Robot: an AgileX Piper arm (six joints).
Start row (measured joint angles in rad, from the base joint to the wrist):
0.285 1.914 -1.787 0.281 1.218 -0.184
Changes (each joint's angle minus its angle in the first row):
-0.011 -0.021 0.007 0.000 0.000 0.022
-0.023 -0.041 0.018 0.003 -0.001 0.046
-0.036 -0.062 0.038 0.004 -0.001 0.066
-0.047 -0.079 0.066 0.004 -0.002 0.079
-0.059 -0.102 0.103 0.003 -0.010 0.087
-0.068 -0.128 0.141 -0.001 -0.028 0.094
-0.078 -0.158 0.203 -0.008 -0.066 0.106
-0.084 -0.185 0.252 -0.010 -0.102 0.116
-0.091 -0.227 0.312 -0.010 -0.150 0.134
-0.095 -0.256 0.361 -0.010 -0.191 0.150
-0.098 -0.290 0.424 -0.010 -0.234 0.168
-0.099 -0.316 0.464 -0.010 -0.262 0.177
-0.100 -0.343 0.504 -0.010 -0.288 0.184
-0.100 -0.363 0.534 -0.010 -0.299 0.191
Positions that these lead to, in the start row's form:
0.274 1.893 -1.780 0.281 1.218 -0.162
0.262 1.873 -1.769 0.284 1.217 -0.138
0.249 1.852 -1.749 0.285 1.217 -0.118
0.238 1.835 -1.721 0.285 1.216 -0.105
0.226 1.812 -1.684 0.284 1.208 -0.097
0.217 1.786 -1.646 0.280 1.190 -0.090
0.207 1.756 -1.584 0.273 1.152 -0.078
0.201 1.729 -1.535 0.271 1.116 -0.068
0.194 1.687 -1.475 0.271 1.068 -0.050
0.190 1.658 -1.426 0.271 1.027 -0.034
0.187 1.624 -1.363 0.271 0.984 -0.016
0.186 1.598 -1.323 0.271 0.956 -0.007
0.185 1.571 -1.283 0.271 0.930 0.000
0.185 1.551 -1.253 0.271 0.919 0.007

